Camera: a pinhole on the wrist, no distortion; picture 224 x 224 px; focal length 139.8 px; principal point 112.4 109.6 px. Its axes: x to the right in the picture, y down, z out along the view. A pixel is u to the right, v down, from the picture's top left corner.
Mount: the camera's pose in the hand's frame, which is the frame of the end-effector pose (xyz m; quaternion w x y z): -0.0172 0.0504 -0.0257 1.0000 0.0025 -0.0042 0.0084
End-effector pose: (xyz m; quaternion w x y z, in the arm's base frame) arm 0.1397 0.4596 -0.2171 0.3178 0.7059 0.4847 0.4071
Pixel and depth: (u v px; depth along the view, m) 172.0 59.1 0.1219
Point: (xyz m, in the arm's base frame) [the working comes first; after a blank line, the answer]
In the camera's frame: 0.0520 -0.0440 0.1219

0.2345 0.4847 -0.2473
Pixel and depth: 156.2 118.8 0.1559
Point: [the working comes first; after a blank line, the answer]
In the camera's frame: 0.0488 0.0103 0.1559

0.2869 0.4611 -0.2188
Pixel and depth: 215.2 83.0 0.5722
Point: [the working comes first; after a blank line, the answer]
In the camera's frame: 0.4208 -0.1089 0.5722

0.6813 0.8255 -0.4124
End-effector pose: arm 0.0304 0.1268 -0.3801 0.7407 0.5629 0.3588 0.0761
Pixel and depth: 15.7 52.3 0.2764
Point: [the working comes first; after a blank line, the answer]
In the camera's frame: -0.1912 -0.1133 0.2764

0.0115 -0.1986 -0.3199
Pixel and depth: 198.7 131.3 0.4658
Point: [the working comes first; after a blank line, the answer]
In the camera's frame: 0.2875 0.0723 0.4658

0.5340 -0.0369 -0.3389
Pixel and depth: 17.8 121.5 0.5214
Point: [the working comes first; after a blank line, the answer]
In the camera's frame: -0.3528 0.0444 0.5214

0.0856 -0.4205 -0.0826
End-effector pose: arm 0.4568 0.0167 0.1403 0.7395 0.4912 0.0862 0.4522
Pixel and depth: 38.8 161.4 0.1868
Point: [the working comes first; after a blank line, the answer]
In the camera's frame: -0.0983 0.0692 0.1868

0.4121 -0.1638 0.2777
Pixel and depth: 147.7 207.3 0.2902
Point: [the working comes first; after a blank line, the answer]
In the camera's frame: 0.0733 0.2028 0.2902

0.4901 -0.0906 0.4934
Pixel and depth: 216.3 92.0 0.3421
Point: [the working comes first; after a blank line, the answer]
In the camera's frame: 0.2543 -0.0431 0.3421

0.7683 -0.0117 0.3826
